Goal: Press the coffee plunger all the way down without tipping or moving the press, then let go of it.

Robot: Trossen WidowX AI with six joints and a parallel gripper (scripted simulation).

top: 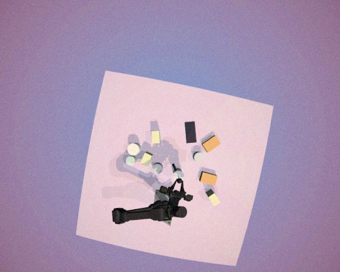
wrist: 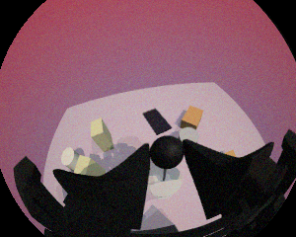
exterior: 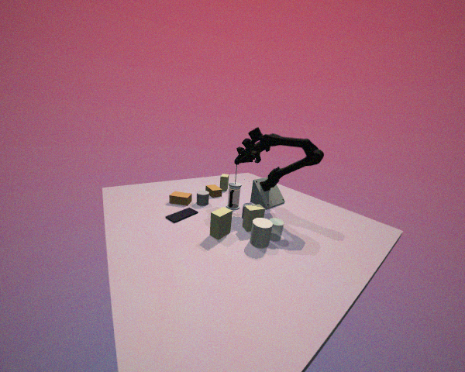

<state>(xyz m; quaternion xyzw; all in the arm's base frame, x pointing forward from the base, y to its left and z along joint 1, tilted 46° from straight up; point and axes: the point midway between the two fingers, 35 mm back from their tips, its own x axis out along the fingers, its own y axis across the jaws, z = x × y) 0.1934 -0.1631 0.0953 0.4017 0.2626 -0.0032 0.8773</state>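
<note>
Now: the coffee press 14 cm below my gripper tip, 1 cm to the left of it and 1 cm ahead of it. Round my gripper tip: dark flat slab: 29 cm ahead, 27 cm below, 6 cm to the right.
</note>
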